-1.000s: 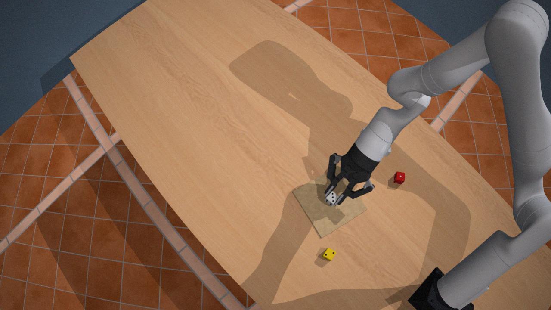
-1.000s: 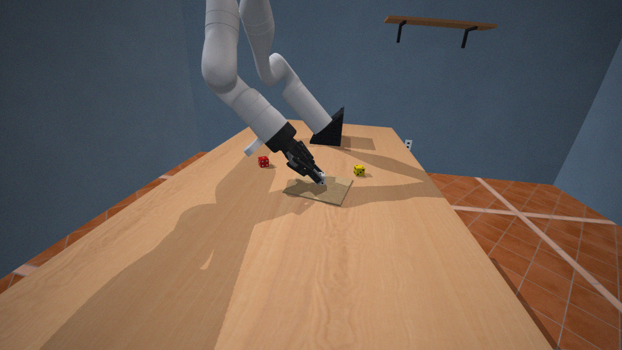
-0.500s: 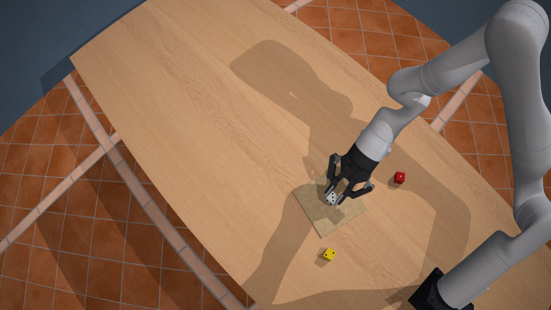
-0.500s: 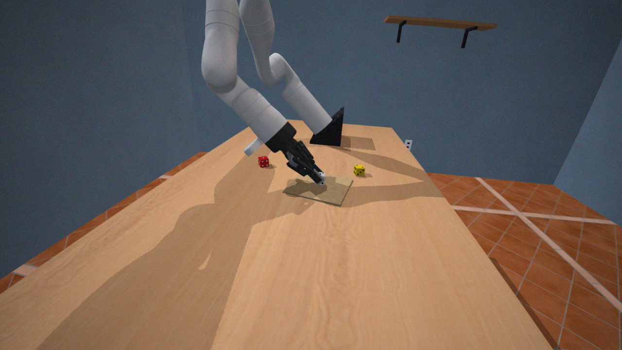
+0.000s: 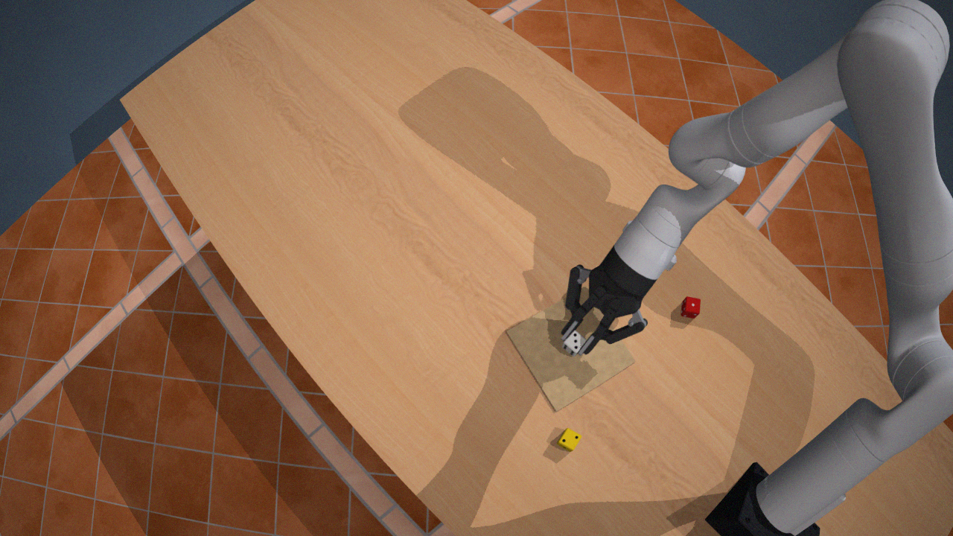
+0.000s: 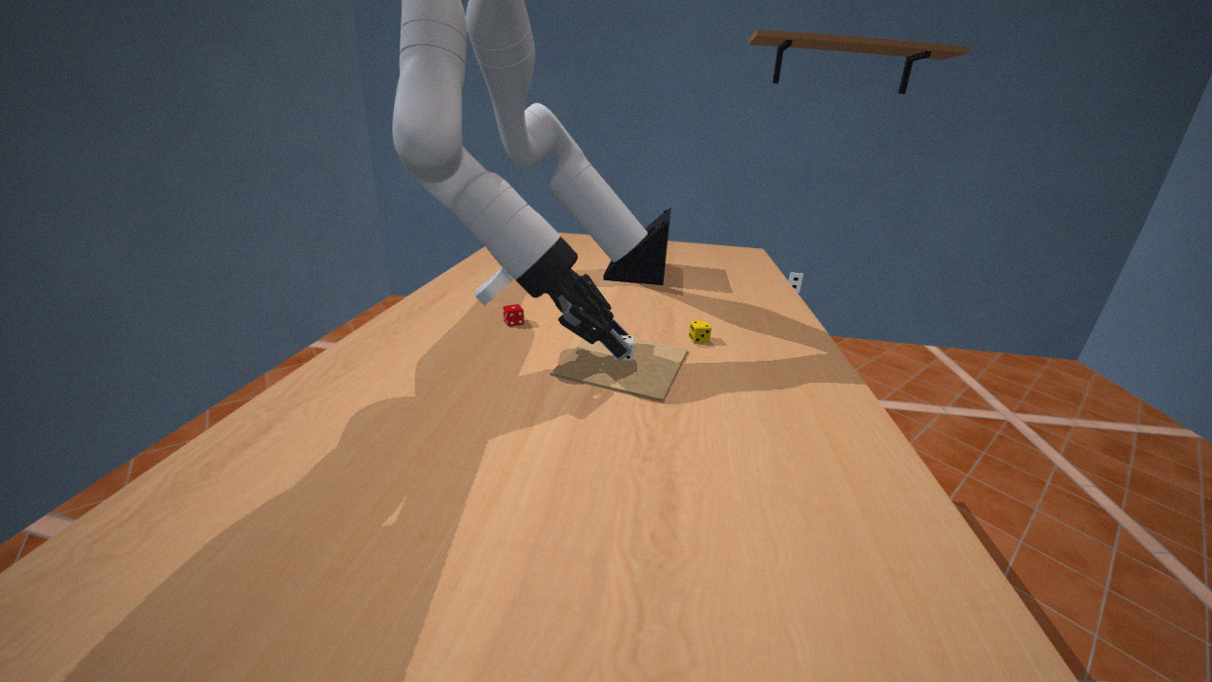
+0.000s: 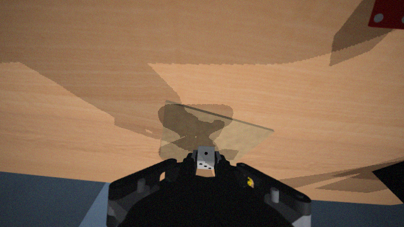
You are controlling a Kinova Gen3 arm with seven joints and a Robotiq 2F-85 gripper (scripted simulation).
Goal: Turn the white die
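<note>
My gripper is now 10 mm to the right of the white die and 10 mm above it. Also, from my hand: tan mat: 10 mm to the left, 30 mm below; then yellow die: 80 mm behind, 120 mm to the left, 20 mm below; then red die: 110 mm behind, 150 mm to the right, 20 mm below.
</note>
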